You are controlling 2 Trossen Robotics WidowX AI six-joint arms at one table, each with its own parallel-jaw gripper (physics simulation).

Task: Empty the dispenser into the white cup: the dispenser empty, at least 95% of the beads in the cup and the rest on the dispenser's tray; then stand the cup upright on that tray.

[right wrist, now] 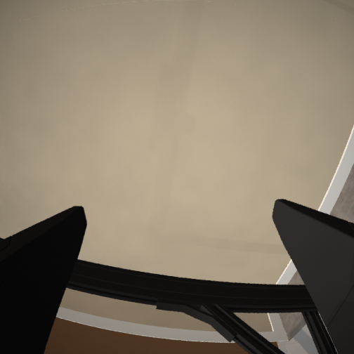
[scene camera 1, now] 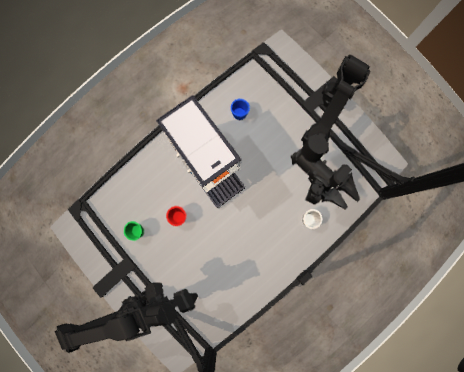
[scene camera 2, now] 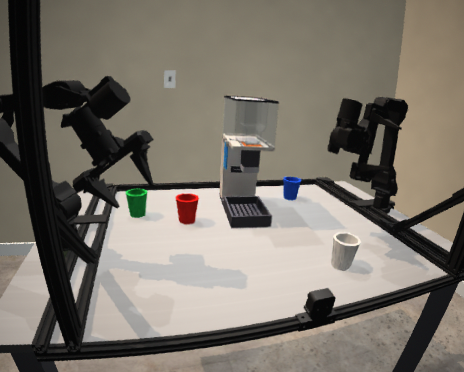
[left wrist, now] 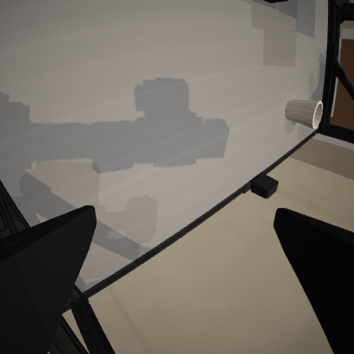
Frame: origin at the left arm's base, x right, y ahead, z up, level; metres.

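Seen in the pictures: left gripper, fingertip midpoint: [scene camera 2: 134, 196]; right gripper, fingertip midpoint: [scene camera 1: 352, 204] [scene camera 2: 395, 148]; left arm's base, origin of the base link: [scene camera 1: 138, 305] [scene camera 2: 64, 244]; right arm's base, origin of the base link: [scene camera 1: 329, 99] [scene camera 2: 380, 206].
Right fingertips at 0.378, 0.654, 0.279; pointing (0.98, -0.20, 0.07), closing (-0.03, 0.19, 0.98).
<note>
Offsets run from my right fingertips to a thing's top centre, as dx, dy, dz. "spot": to the spot under its first point.
The white cup {-0.039, -0.063, -0.223} [scene camera 1: 312, 219] [scene camera 2: 344, 251] [left wrist: 303, 113] stands upright at the front right of the table. The dispenser {-0.434, -0.103, +0.064} [scene camera 1: 197, 137] [scene camera 2: 239, 181] stands at the back, with a clear hopper {spot: -0.355, -0.148, +0.015} [scene camera 2: 250, 117] on top; I cannot make out beads in it. Its dark slatted tray {spot: -0.338, -0.140, -0.286} [scene camera 1: 225, 192] [scene camera 2: 250, 220] lies at its front, with no cup on it. My left gripper [scene camera 2: 134, 195] [left wrist: 187, 216] is open and empty, raised over the left side. My right gripper [scene camera 1: 351, 203] [right wrist: 181, 212] is open and empty, raised at the right side; the white cup does not show in its wrist view.
A green cup {-0.527, -0.426, -0.223} [scene camera 1: 133, 231] [scene camera 2: 137, 203] and a red cup {-0.428, -0.299, -0.223} [scene camera 1: 176, 216] [scene camera 2: 187, 209] stand left of the dispenser. A blue cup {-0.451, +0.130, -0.223} [scene camera 1: 240, 108] [scene camera 2: 291, 188] stands right of it. A black frame edges the table, with a small black block [scene camera 2: 320, 302] [left wrist: 265, 186] on its front bar.
</note>
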